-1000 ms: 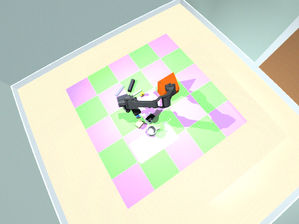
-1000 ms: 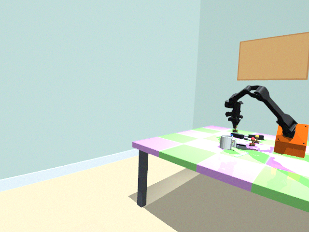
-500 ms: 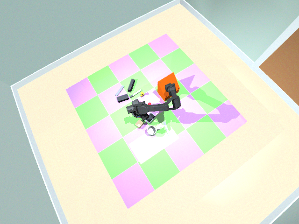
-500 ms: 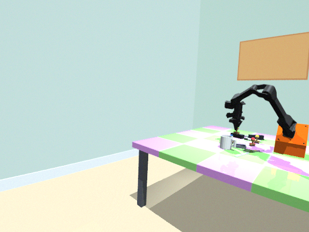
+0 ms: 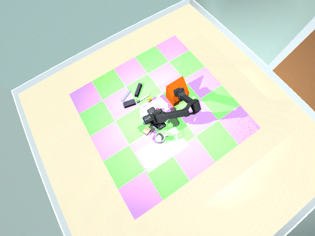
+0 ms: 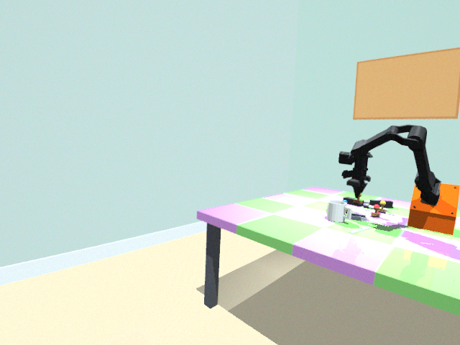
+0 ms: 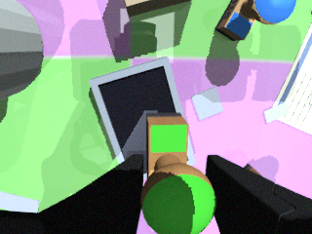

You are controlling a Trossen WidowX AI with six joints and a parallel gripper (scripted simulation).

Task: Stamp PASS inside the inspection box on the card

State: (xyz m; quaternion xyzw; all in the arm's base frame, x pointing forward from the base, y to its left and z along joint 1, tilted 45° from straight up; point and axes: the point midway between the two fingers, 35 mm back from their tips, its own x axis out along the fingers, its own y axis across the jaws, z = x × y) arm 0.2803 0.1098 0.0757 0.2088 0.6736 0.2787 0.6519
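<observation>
Now: gripper tip 10 cm above the dark ink pad, 1 cm to the right of it and 1 cm past it. Also, from my gripper tip: tan block 11 cm ahead, 8 cm below, 1 cm to the left; blue-labelled stamp 8 cm below, 8 cm ahead, 6 cm to the right; red-knobbed stamp 10 cm to the right, 8 cm below, 7 cm behind.
</observation>
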